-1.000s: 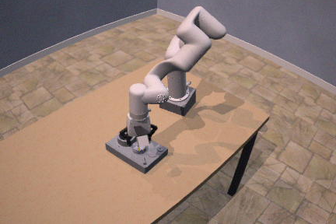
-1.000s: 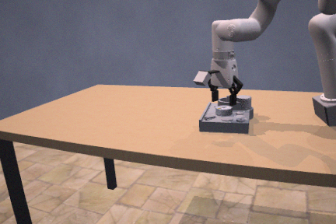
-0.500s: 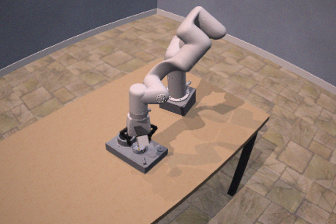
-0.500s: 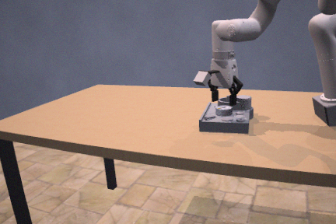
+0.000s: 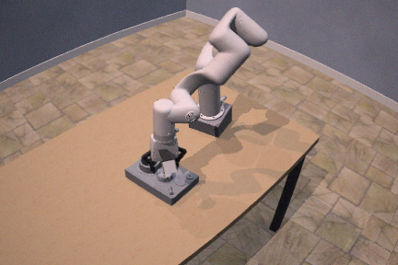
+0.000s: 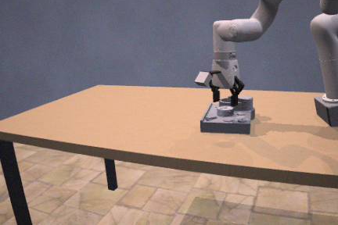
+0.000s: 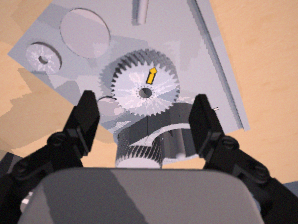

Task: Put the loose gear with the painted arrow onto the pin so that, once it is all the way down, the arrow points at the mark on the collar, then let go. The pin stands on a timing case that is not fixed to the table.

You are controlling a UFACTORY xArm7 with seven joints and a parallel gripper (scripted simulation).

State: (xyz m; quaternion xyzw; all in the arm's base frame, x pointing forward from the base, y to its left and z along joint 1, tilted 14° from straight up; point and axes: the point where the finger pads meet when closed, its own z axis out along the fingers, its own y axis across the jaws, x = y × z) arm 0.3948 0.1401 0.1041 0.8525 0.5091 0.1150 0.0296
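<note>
Right now the grey gear is 40 mm below my hand. Also, from my hand: flat disc (60 mm to the left, 50 mm below, 30 mm behind); grey pin (80 mm to the left, 50 mm below, 40 mm ahead).
</note>
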